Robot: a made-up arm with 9 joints. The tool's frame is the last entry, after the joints.
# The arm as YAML. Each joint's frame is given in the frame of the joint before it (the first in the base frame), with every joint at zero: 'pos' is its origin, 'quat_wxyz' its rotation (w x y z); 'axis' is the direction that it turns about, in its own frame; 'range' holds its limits. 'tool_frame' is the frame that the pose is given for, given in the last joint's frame.
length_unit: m
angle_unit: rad
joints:
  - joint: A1
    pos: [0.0, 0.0, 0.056]
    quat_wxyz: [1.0, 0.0, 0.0, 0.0]
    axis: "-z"
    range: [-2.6, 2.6]
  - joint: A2
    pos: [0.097, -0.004, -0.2]
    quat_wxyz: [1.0, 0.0, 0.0, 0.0]
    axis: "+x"
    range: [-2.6, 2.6]
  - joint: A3
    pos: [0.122, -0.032, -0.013]
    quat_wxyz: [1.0, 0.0, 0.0, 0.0]
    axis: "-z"
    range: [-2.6, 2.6]
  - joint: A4
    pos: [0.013, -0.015, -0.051]
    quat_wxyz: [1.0, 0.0, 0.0, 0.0]
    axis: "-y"
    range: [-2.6, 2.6]
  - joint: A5
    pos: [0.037, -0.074, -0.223]
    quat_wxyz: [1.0, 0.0, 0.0, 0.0]
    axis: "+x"
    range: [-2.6, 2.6]
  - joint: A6
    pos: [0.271, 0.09, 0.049]
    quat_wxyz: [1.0, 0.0, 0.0, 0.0]
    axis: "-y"
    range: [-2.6, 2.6]
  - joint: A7
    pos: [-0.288, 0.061, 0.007]
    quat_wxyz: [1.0, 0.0, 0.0, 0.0]
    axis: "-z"
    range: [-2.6, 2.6]
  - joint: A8
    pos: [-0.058, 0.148, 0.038]
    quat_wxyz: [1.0, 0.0, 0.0, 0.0]
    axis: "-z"
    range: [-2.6, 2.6]
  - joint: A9
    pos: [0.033, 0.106, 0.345]
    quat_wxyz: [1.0, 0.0, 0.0, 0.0]
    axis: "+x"
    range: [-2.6, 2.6]
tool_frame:
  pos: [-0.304, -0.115, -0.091]
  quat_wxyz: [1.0, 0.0, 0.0, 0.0]
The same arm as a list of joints. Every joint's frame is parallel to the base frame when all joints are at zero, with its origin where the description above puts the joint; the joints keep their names.
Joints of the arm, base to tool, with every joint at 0 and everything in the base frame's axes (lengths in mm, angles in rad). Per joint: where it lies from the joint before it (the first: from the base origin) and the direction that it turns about. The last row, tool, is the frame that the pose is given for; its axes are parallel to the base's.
A1: axis 0 0 -1 offset 0.0 0.0 56.0
A2: axis 1 0 0 offset 97.0 -4.0 -200.0
A3: axis 0 0 -1 offset 122.0 -32.0 -13.0
A4: axis 0 -1 0 offset 13.0 -15.0 -51.0
A5: axis 1 0 0 offset 37.0 -74.0 -223.0
A6: axis 0 -1 0 offset 271.0 90.0 49.0
A7: axis 0 0 -1 offset -288.0 61.0 7.0
A8: axis 0 0 -1 offset -58.0 148.0 38.0
A9: axis 1 0 0 offset 33.0 106.0 345.0
tool: offset -304.0 -115.0 -91.0
Joint limits (rad, base to tool): -2.6000..2.6000 -2.6000..2.6000 -2.6000..2.6000 -2.6000..2.6000 -2.6000..2.6000 -2.6000..2.6000 -2.6000..2.6000 -2.6000..2.6000 -2.6000..2.6000

